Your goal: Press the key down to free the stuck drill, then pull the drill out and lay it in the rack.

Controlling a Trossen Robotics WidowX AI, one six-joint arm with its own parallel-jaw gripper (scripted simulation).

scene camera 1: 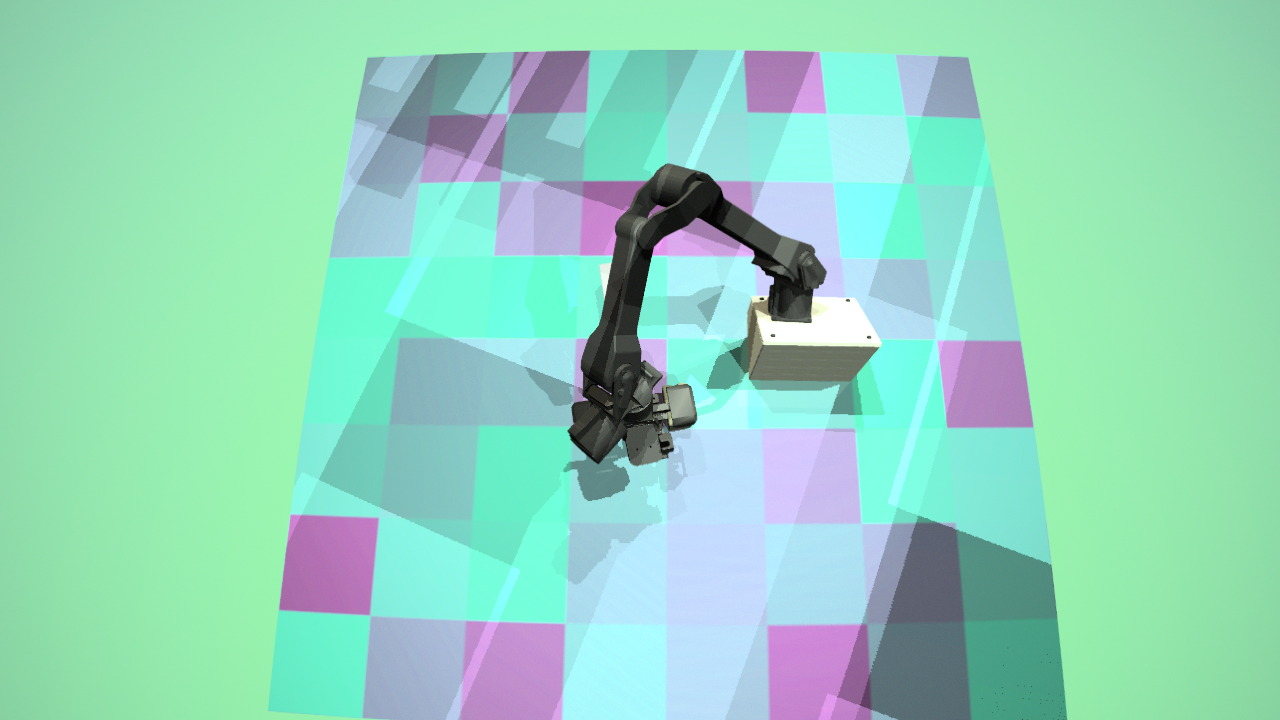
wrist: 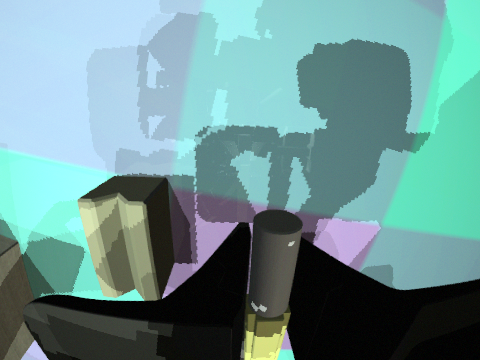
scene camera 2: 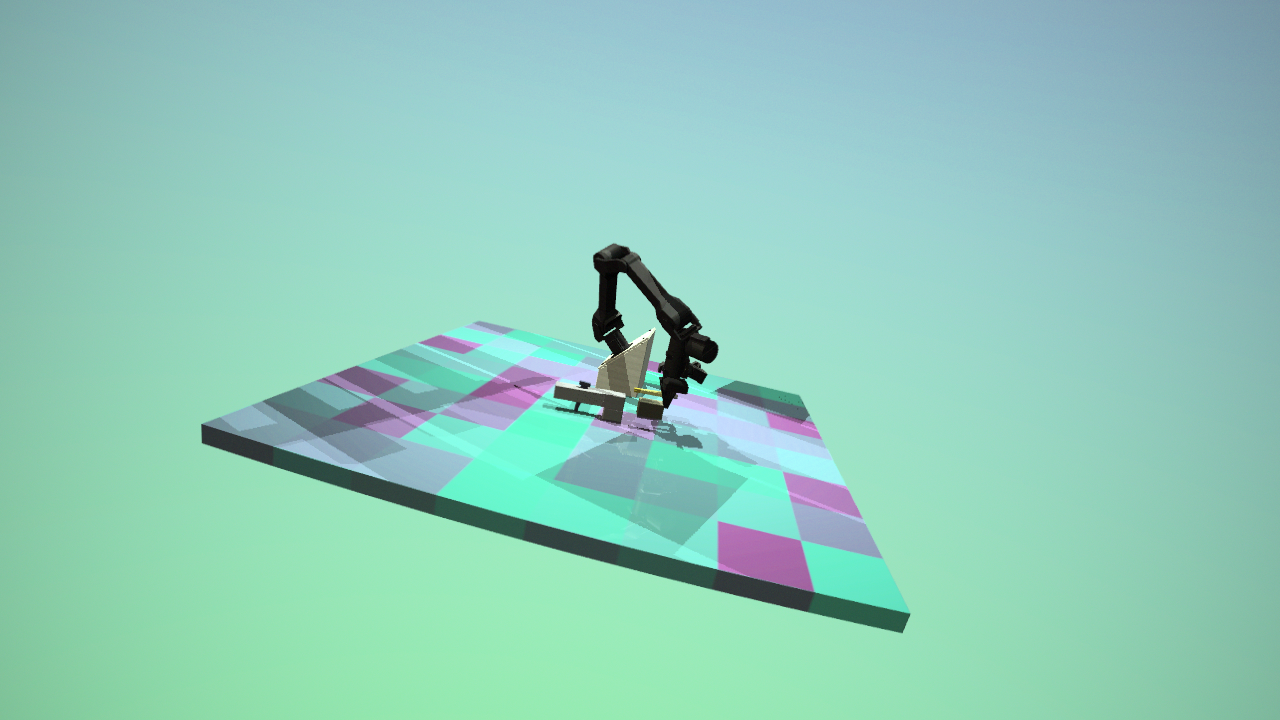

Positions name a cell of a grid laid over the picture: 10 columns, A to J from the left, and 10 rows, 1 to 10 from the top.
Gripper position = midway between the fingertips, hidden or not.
Observation:
My gripper (scene camera 1: E6) carries a drill. Further things: an olive rack (wrist: C7) and a grey fixture (scene camera 2: E6).
My gripper shows as well in the wrist view (wrist: F7) and in scene camera 2 (scene camera 2: F6).

